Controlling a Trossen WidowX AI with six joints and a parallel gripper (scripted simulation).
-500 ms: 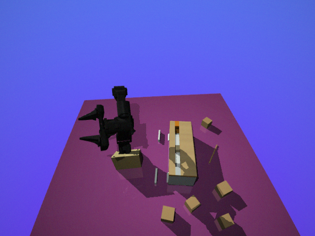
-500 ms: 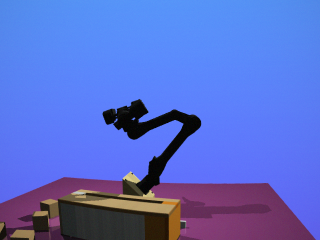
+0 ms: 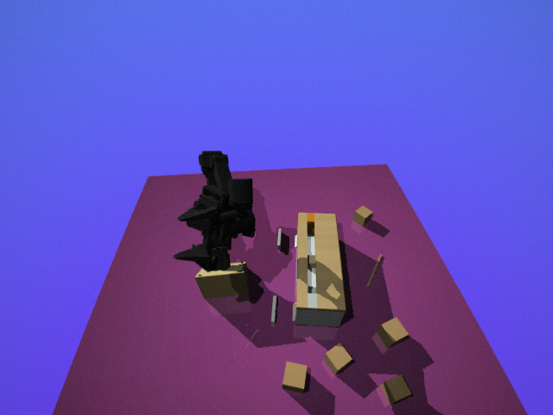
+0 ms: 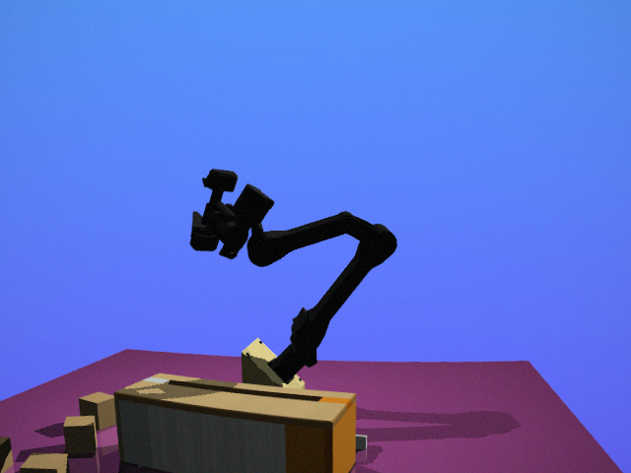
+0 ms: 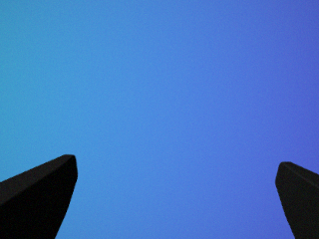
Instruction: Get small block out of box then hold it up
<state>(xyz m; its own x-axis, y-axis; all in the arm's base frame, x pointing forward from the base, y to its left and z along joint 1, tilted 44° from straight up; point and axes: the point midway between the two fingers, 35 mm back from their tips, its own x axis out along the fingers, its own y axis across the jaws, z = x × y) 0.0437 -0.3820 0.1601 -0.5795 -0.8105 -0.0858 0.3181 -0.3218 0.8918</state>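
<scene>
My gripper tip is now 30 cm short of the long tan box, 19 cm to the right of it and 42 cm above it. The rest, counted from my gripper tip: thin stick 56 cm ahead, 19 cm to the left, 48 cm below; then tan block 32 cm ahead, 19 cm to the left, 39 cm below.
</scene>
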